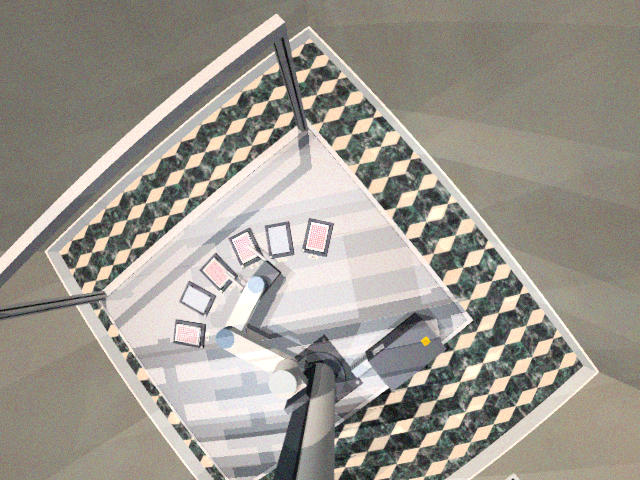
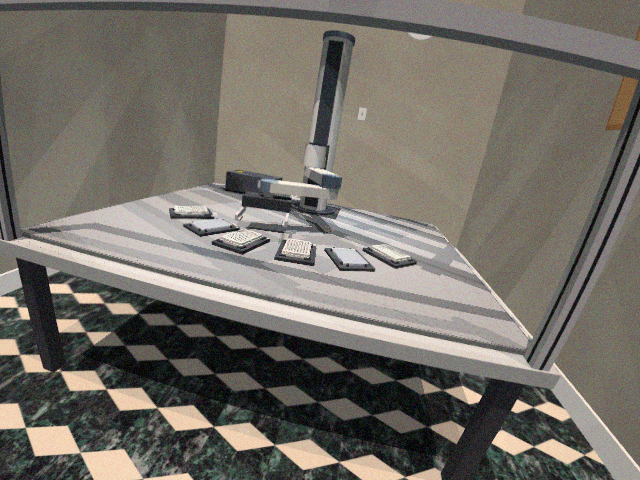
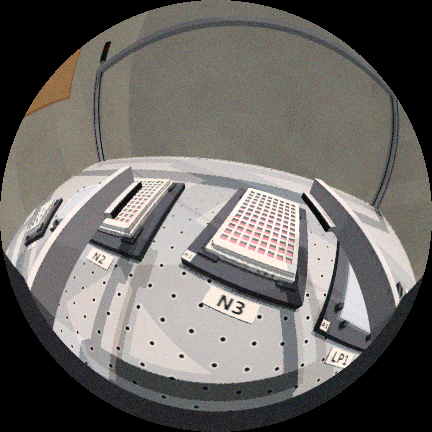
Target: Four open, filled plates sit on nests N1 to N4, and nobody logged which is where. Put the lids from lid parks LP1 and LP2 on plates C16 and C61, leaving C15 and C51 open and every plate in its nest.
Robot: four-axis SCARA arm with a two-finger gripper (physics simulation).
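Places are measured from the arm's base along level axes (x ahead, y left, z up), in metres.
Pixels of known places: gripper, fingertip midpoint: [image 1: 236, 259] [image 2: 260, 220] [image 3: 223, 175]; arm's base at its link origin: [image 1: 319, 376] [image 2: 312, 210].
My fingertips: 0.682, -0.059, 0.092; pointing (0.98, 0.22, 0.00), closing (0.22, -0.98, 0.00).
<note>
Ahead of a thing's pixels: the offset from my fingertips to its top centre, as dx, dy, dz. "spot": to the spot under its first point.
My gripper [image 1: 245, 266] [image 2: 262, 217] [image 3: 223, 175] is open and empty, above the table on the robot's side of the N2 and N3 nests. Open plates with reddish wells sit on N3 {+0.031, -0.048, -0.053} [image 1: 245, 246] [image 2: 240, 239] [image 3: 262, 227], N2 {+0.022, +0.140, -0.053} [image 1: 218, 271] [image 2: 296, 248] [image 3: 140, 205], N1 {-0.124, +0.455, -0.053} [image 1: 188, 333] [image 2: 390, 253] and N4 {-0.149, -0.355, -0.053} [image 1: 317, 237] [image 2: 191, 210]. A pale lid {-0.043, -0.202, -0.061} [image 1: 279, 239] [image 2: 210, 225] [image 3: 356, 295] lies on LP1, between N3 and N4. Another pale lid {-0.012, +0.310, -0.061} [image 1: 197, 297] [image 2: 349, 257] lies on the park between N1 and N2. The plates' C-numbers are not readable.
The arm's column [image 1: 319, 413] [image 2: 332, 93] stands at the robot's side of the table. A dark box {spot: -0.799, -0.331, +0.036} [image 1: 405, 356] [image 2: 250, 182] with a yellow mark stands beside it. A raised frame bar [image 1: 155, 121] [image 2: 330, 18] [image 3: 240, 22] runs beyond the opposite table edge, on posts.
</note>
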